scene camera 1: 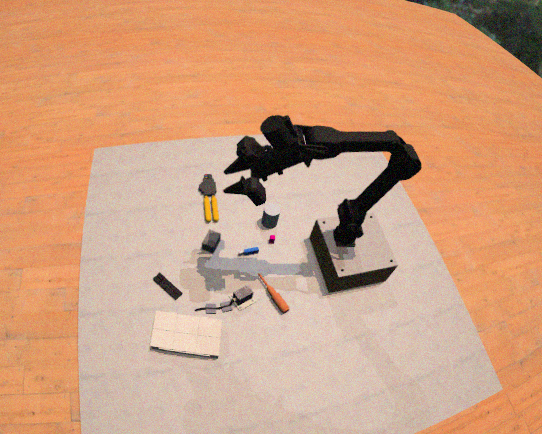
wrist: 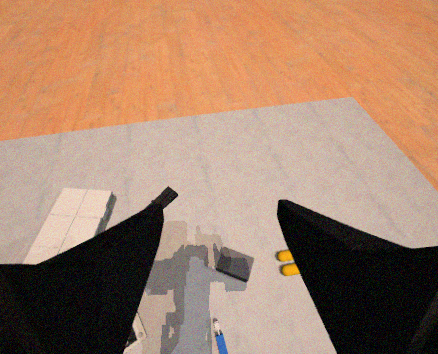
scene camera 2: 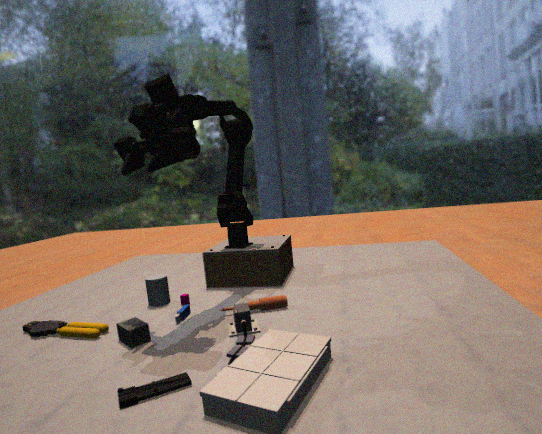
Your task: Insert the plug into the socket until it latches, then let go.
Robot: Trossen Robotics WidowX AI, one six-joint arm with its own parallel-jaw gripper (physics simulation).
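Frame: origin at the arm's base, x ahead, y up, z right, level; millimetres.
Seen in the pictures: gripper, fingertip midpoint: [scene camera 1: 224, 182] [wrist: 220, 209] [scene camera 2: 135, 172]; arm's base at its link origin: [scene camera 1: 344, 238] [scene camera 2: 239, 246].
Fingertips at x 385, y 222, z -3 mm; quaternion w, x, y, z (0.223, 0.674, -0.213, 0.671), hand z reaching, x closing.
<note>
Pixels of each thing's top centre, then the offset from my fingertips to it. "spot": a spot on its surface instead.
- plug at its top centre: [scene camera 2: 241, 307] [wrist: 111, 330] [scene camera 1: 242, 292] dy -282, dx -67, dz -159 mm
- socket's base at a spot on its surface: [wrist: 140, 334] spot: dy -318, dx -76, dz -126 mm
- orange screwdriver at its top centre: [scene camera 2: 253, 299] [scene camera 1: 272, 290] dy -299, dx -159, dz -139 mm
- pale tiled box at its top centre: [scene camera 2: 272, 360] [wrist: 67, 231] [scene camera 1: 186, 333] dy -291, dx +92, dz -288 mm
- black bar at its top centre: [scene camera 2: 154, 382] [wrist: 156, 203] [scene camera 1: 167, 284] dy -311, dx +157, dz -129 mm
- grey block at its top centre: [wrist: 235, 262] [scene camera 2: 132, 323] [scene camera 1: 211, 238] dy -291, dx +27, dz +36 mm
- blue piece at its top centre: [wrist: 221, 345] [scene camera 2: 181, 309] [scene camera 1: 248, 250] dy -306, dx -92, dz +7 mm
- magenta cube at its top centre: [scene camera 2: 184, 294] [scene camera 1: 272, 237] dy -301, dx -172, dz +57 mm
- dark cylinder at its top centre: [scene camera 2: 155, 276] [scene camera 1: 272, 209] dy -256, dx -169, dz +138 mm
- yellow-handled pliers at a spot on its surface: [scene camera 2: 82, 330] spot: dy -308, dx +49, dz +156 mm
The plug [scene camera 1: 243, 294] [scene camera 2: 242, 317] is a dark grey block with a black cable. It sits on the socket, whose pale base [scene camera 1: 246, 304] [scene camera 2: 253, 330] shows around it; whether it is latched cannot be told. The cable runs away from the robot base, past small grey pads. In the wrist view, a corner of the socket's base [wrist: 140, 334] shows beside the left finger, which hides the rest. My gripper [scene camera 1: 225, 181] [scene camera 2: 136, 172] [wrist: 220, 209] is open and empty, high above the mat and away from the plug.
An orange screwdriver [scene camera 1: 278, 299] [scene camera 2: 268, 302] lies beside the socket. A pale tiled box [scene camera 1: 186, 334] [scene camera 2: 280, 362] [wrist: 70, 220], black bar [scene camera 1: 167, 286] [scene camera 2: 154, 390], grey block [scene camera 1: 211, 241] [scene camera 2: 133, 332] [wrist: 235, 265], blue piece [scene camera 1: 250, 251], magenta cube [scene camera 1: 272, 239], dark cylinder [scene camera 1: 270, 219] and yellow-handled pliers [scene camera 1: 212, 207] [scene camera 2: 82, 330] are around.
</note>
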